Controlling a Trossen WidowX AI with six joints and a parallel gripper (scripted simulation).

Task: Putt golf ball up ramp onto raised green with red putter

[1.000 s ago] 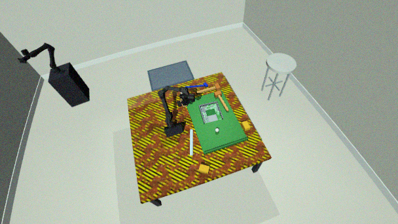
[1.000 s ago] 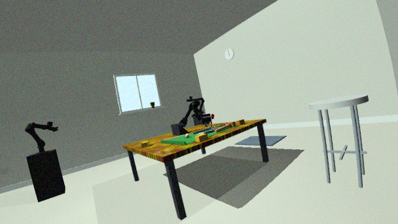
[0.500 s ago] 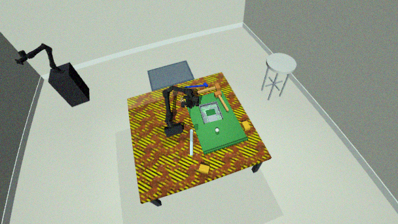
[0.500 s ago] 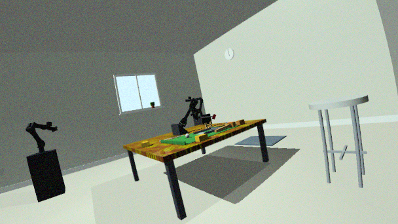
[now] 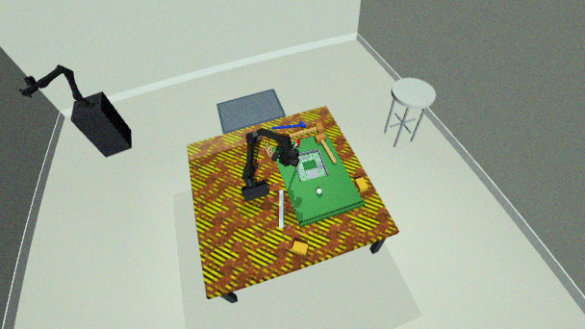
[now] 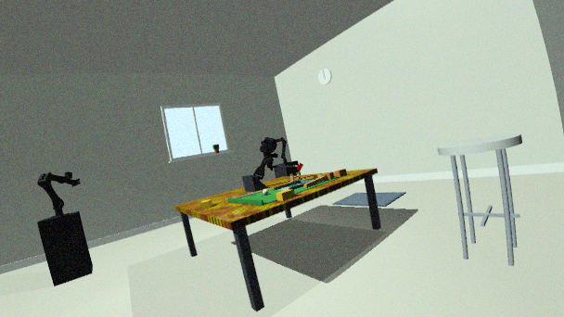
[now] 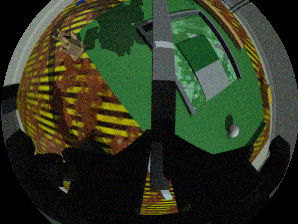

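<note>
Now: gripper tip 220 mm to the left of the white bar, 150 mm past it and 150 mm above it. Round my gripper tip: green putting mat (190 mm ahead, 150 mm below, 60 mm to the right); white golf ball (220 mm to the right, 150 mm ahead, 130 mm below); blue tool (480 mm to the left, 200 mm ahead, 140 mm below).
</note>
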